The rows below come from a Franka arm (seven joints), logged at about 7 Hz.
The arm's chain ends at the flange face. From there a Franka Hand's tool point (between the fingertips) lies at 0.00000 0.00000 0.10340 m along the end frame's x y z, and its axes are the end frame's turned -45 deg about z.
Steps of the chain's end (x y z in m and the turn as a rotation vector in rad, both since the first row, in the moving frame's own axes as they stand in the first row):
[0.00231, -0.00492, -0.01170, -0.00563, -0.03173, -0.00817]
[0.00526, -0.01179, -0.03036, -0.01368, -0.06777, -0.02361]
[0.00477, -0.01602, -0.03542, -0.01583, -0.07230, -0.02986]
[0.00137, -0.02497, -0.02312, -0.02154, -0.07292, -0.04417]
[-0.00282, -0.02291, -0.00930, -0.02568, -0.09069, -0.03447]
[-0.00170, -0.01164, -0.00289, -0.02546, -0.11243, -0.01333]
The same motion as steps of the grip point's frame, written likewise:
[0.00237, -0.00374, -0.01175, 0.01846, -0.02642, -0.00817]
[0.00606, -0.00850, -0.03061, 0.03825, -0.05759, -0.02361]
[0.00820, -0.01198, -0.03570, 0.03993, -0.06232, -0.02986]
[0.01164, -0.02029, -0.02342, 0.03633, -0.06679, -0.04417]
[0.00563, -0.02279, -0.00976, 0.04597, -0.08229, -0.03447]
[-0.00307, -0.01571, -0.00358, 0.06150, -0.09750, -0.01333]

